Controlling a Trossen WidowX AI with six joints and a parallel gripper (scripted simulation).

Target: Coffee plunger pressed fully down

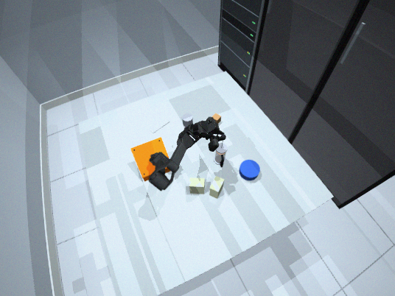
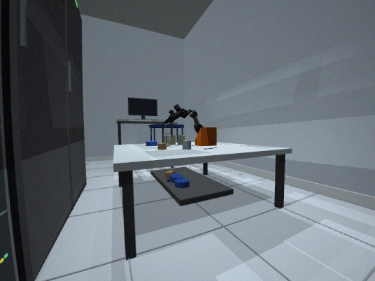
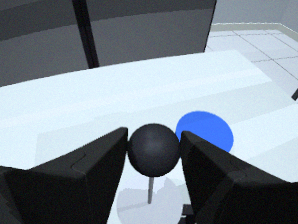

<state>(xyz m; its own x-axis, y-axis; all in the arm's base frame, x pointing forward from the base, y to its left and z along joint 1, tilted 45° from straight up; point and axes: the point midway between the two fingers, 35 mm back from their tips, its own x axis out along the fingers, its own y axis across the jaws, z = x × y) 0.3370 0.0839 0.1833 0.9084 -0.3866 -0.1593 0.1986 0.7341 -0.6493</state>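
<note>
Right now the coffee press is 130 mm below my gripper tip, 10 mm to the right of it and 10 mm behind it. The rest, counted from my gripper tip: grey cylinder: 350 mm to the left, 210 mm below, 110 mm behind; then brown cube: 310 mm to the left, 220 mm below, 80 mm ahead.
</note>
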